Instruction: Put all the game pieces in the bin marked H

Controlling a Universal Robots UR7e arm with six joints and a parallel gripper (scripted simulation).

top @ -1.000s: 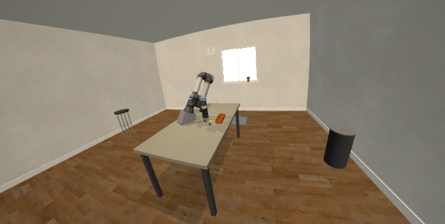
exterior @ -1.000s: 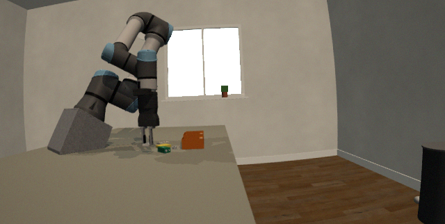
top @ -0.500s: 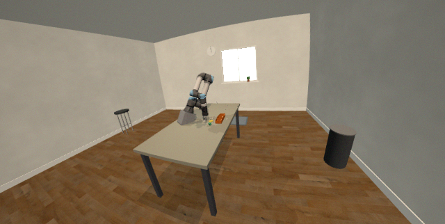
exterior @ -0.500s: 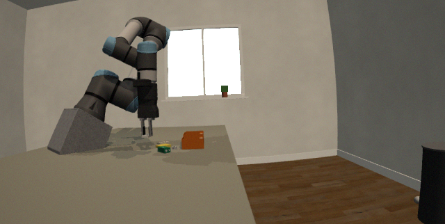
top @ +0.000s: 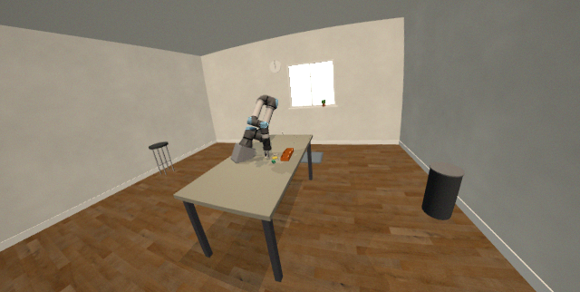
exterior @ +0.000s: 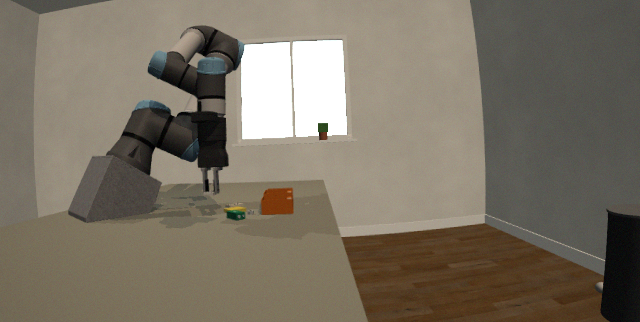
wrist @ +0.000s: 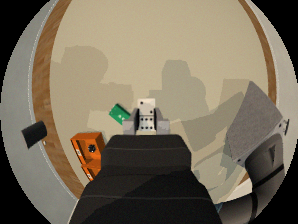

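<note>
My hand is 14 cm short of the dark piece, 12 cm to the right of it and 7 cm above it. Also, from my hand: yellow flat piece (11 cm to the left, 8 cm below, 2 cm ahead); then white domino (1 cm below); then green block (8 cm below, 6 cm ahead, 1 cm to the left).
</note>
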